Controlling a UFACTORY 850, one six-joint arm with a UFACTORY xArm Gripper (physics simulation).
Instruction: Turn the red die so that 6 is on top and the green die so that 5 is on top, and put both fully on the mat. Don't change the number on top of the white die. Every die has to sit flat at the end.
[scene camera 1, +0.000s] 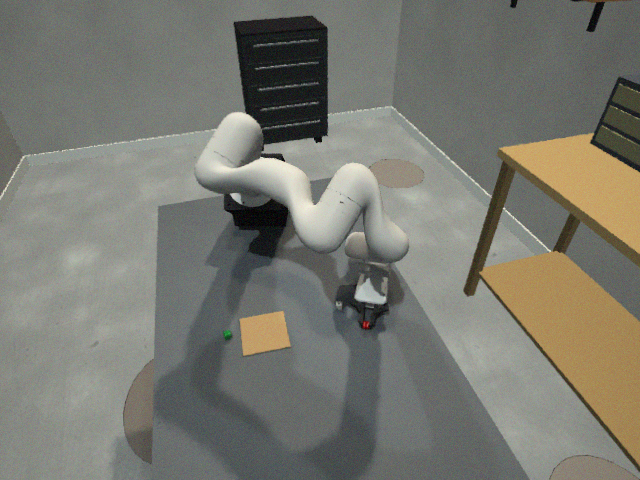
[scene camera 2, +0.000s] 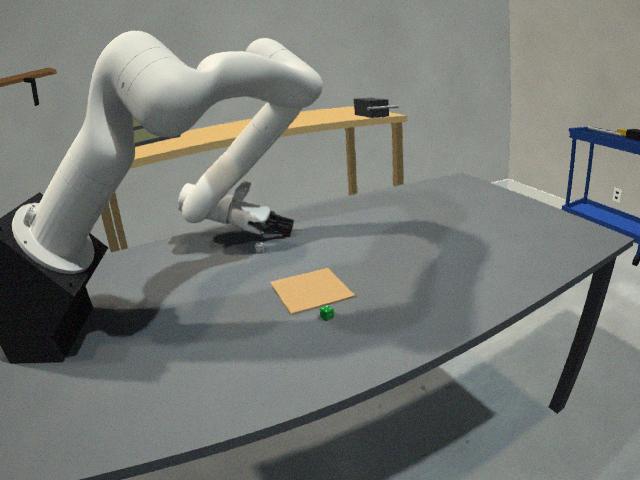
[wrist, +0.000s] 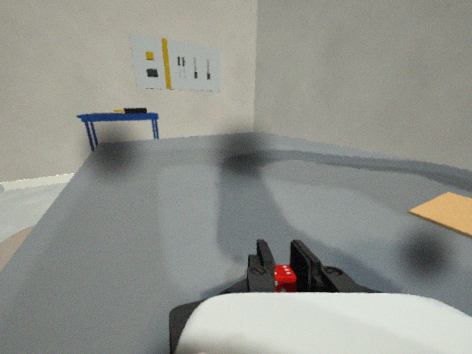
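The red die is between the fingers of my gripper, which is shut on it. The gripper is tilted to nearly horizontal, low over the table. The pips on the die's faces are too small to read surely. The white die stands on the table close to the gripper. The green die sits on the table just outside the mat. No die shows on the mat.
The grey table carries the mat and dice. The arm's black base stands at one end. A wooden workbench stands beyond the table on the gripper's side.
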